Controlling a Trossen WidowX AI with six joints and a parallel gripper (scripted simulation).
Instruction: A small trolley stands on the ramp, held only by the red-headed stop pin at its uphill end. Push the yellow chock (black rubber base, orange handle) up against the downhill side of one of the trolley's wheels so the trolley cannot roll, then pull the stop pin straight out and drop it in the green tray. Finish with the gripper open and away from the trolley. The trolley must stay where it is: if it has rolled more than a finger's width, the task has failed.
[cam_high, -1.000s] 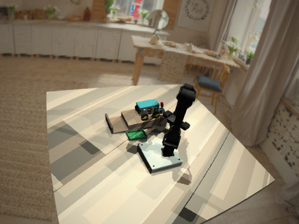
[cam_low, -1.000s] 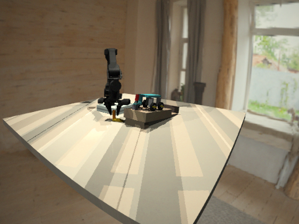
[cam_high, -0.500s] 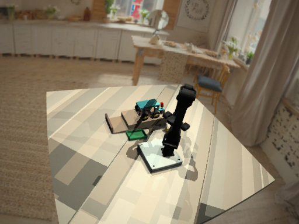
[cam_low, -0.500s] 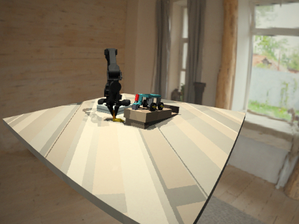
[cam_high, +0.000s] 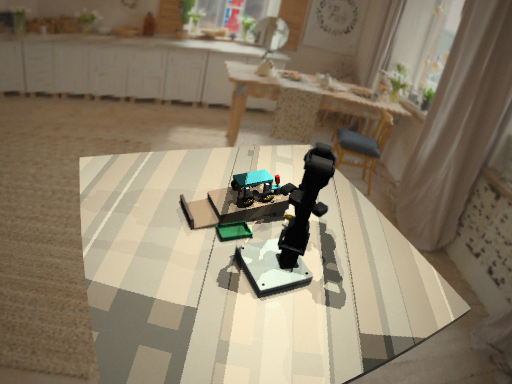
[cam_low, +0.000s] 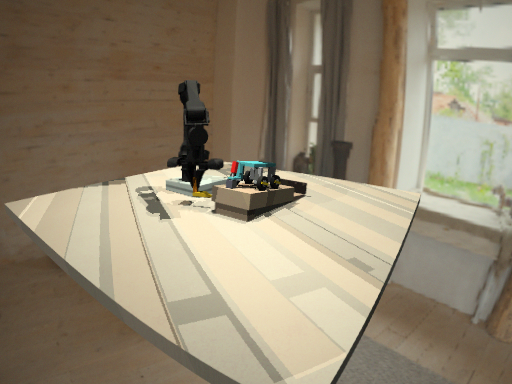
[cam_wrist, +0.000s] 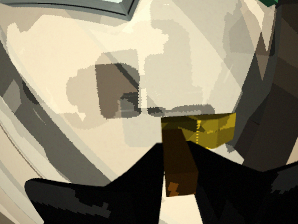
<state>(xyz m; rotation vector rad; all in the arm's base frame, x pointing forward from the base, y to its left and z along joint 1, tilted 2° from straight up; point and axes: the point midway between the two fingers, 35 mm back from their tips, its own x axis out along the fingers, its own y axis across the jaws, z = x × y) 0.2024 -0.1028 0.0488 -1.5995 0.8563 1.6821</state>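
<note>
The green tray is 1 cm behind my gripper tip, 24 cm to the left of it and 8 cm below it. Also, from my gripper tip: brown ramp 13 cm ahead, 16 cm to the left, 2 cm below; yellow chock 2 cm ahead, 1 cm to the left, 1 cm below; red-headed stop pin 13 cm ahead, 6 cm to the left, 6 cm above.
</note>
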